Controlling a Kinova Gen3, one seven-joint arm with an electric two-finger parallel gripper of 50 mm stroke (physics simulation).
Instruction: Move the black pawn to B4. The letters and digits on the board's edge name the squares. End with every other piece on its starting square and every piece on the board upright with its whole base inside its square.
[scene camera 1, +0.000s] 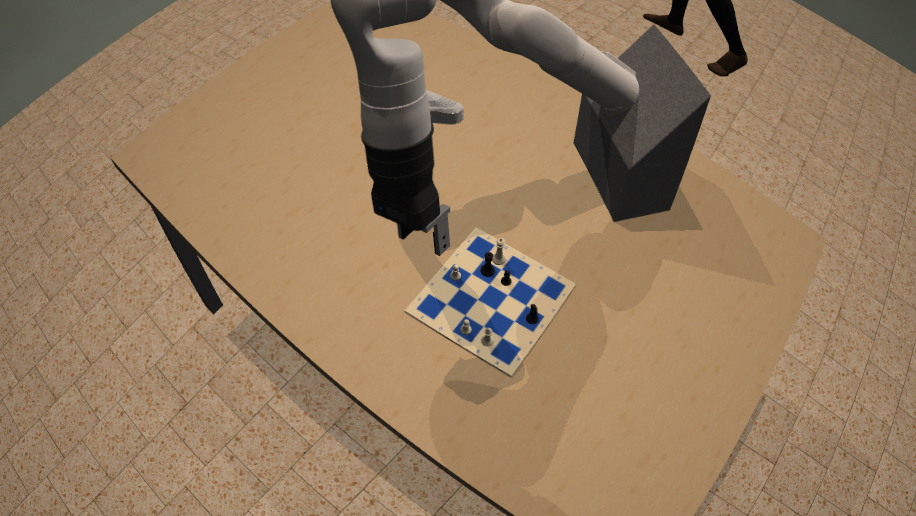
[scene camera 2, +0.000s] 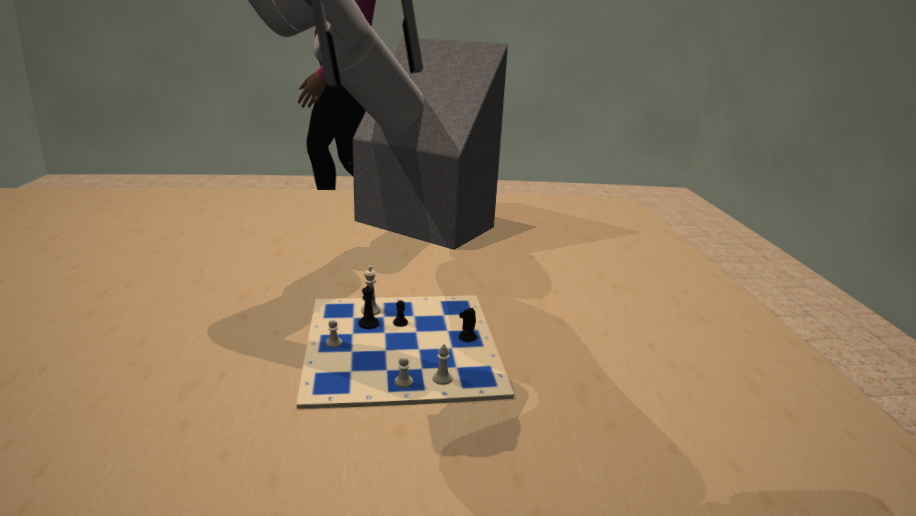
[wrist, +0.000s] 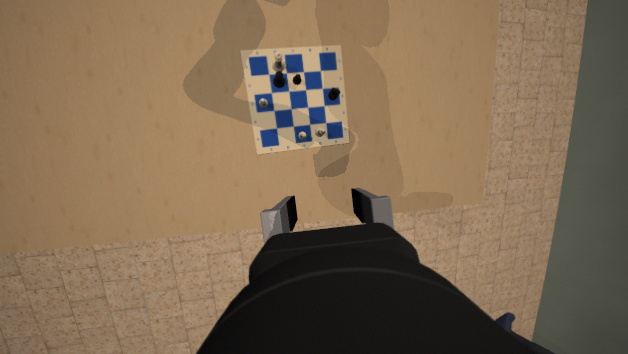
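The black pawn stands upright on C2 of the board. Square B4 is blue and bears no piece; the white bishop's head overlaps it in scene camera 2. My gripper is open and empty, high above the table, apart from the pawn. In the wrist view the board lies beyond the fingertips.
A tall black piece stands on D2, the white king on D1, a white pawn on E3, the black knight on A3, another white pawn on C5, the white bishop on B5. A grey pedestal bears the arm.
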